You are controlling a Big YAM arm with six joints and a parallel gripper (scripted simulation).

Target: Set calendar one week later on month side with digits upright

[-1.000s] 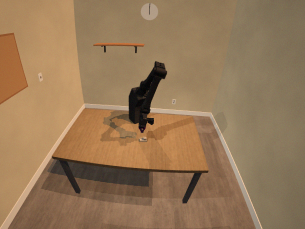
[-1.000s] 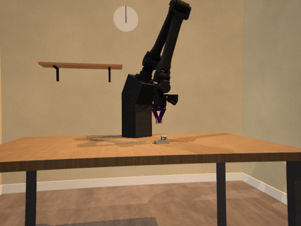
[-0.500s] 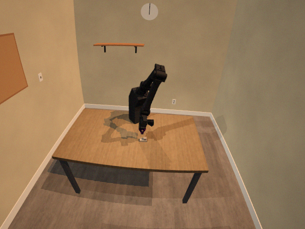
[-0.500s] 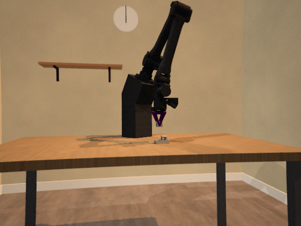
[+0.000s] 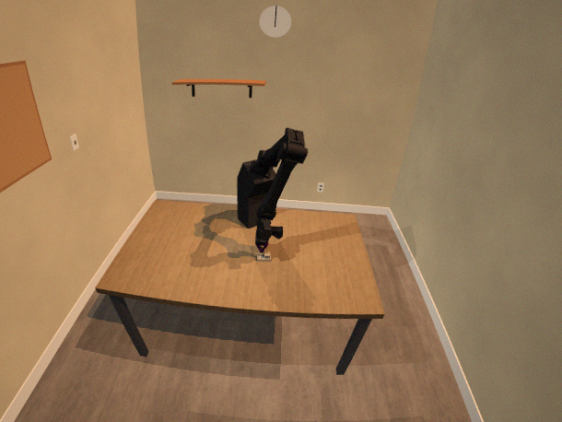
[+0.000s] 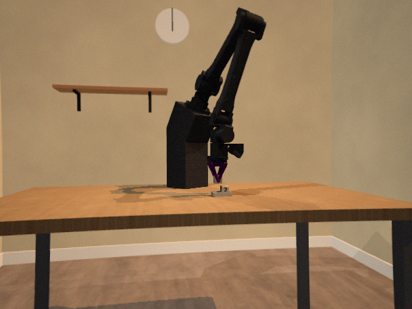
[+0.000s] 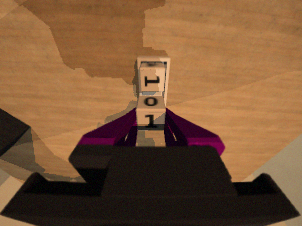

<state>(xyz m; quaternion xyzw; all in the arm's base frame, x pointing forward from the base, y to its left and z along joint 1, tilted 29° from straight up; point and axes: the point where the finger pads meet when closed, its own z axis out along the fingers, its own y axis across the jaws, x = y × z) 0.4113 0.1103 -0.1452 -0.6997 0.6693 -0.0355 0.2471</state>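
My gripper is now 6 cm above the tray and 1 cm to the right of it.
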